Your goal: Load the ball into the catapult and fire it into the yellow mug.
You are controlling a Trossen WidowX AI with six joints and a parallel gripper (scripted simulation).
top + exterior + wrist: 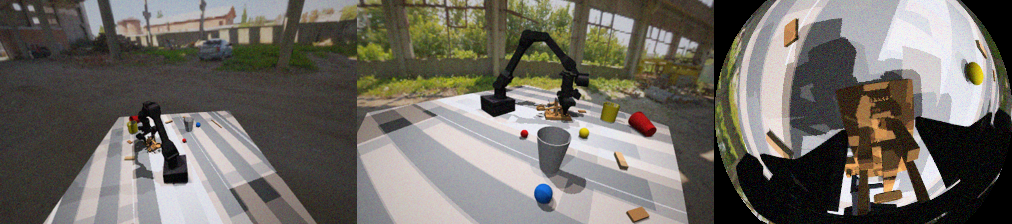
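Right now my gripper tip is 290 mm to the left of the small red ball, 50 mm past it and 20 mm above it. Also, from my gripper tip: yellow mug: 230 mm ahead, 150 mm to the left; then catapult: 70 mm behind, 30 mm to the right, 20 mm above; then yellow ball: 150 mm ahead, 130 mm to the right, 10 mm below.
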